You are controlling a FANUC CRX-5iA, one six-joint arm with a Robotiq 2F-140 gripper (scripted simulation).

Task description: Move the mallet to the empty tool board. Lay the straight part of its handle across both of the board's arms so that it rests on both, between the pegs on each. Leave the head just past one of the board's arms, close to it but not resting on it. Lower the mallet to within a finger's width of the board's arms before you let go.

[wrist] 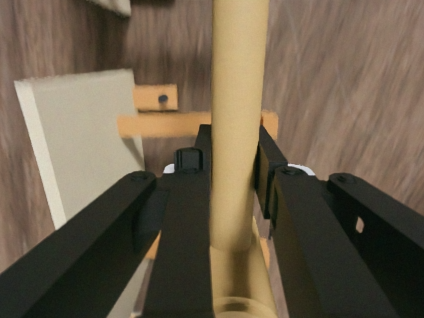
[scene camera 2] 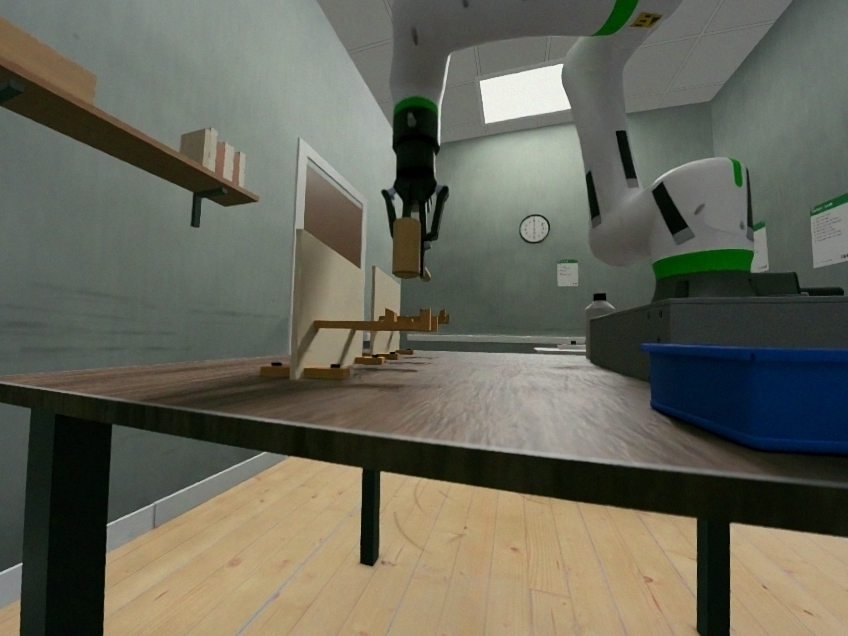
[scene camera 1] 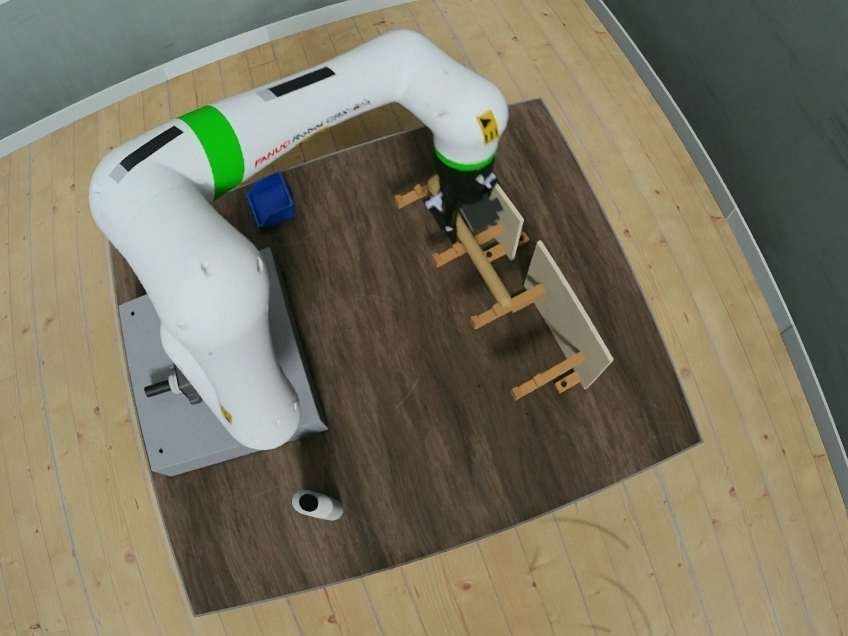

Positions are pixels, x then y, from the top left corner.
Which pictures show the gripper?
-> The wrist view, scene camera 2 and scene camera 1: all of them.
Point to a tan wooden mallet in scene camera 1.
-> At 478,257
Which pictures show the tan wooden mallet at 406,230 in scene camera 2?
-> The wrist view, scene camera 2 and scene camera 1: all of them.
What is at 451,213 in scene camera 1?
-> The gripper.
